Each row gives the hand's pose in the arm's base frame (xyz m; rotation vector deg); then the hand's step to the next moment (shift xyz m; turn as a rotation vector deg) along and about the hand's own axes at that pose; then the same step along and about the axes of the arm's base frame.
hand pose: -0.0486 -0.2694 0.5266 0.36 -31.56 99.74
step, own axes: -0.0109 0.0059 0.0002 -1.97 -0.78 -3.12
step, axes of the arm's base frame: -0.0028 -0.0109 -0.0052 2.12 -0.57 -3.07
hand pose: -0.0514 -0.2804 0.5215 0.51 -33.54 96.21
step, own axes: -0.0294 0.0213 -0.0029 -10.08 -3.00 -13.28
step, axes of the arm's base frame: -0.0127 -0.0276 -0.0200 9.06 -4.02 -13.74
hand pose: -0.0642 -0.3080 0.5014 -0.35 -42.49 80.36
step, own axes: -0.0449 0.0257 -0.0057 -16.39 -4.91 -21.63
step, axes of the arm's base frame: -0.0193 -0.0321 -0.0362 14.77 -6.53 -22.35
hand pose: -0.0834 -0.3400 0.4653 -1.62 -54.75 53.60
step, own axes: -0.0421 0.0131 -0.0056 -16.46 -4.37 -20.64
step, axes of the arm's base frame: -0.0146 -0.0189 -0.0375 13.69 -6.61 -22.02
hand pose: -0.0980 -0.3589 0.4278 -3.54 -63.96 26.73
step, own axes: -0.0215 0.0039 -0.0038 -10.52 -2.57 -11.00
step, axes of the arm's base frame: -0.0056 -0.0042 -0.0211 6.76 -4.43 -13.15
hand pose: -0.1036 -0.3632 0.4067 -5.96 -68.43 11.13
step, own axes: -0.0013 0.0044 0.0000 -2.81 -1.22 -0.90
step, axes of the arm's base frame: -0.0009 0.0040 -0.0020 -0.04 -1.75 -2.67
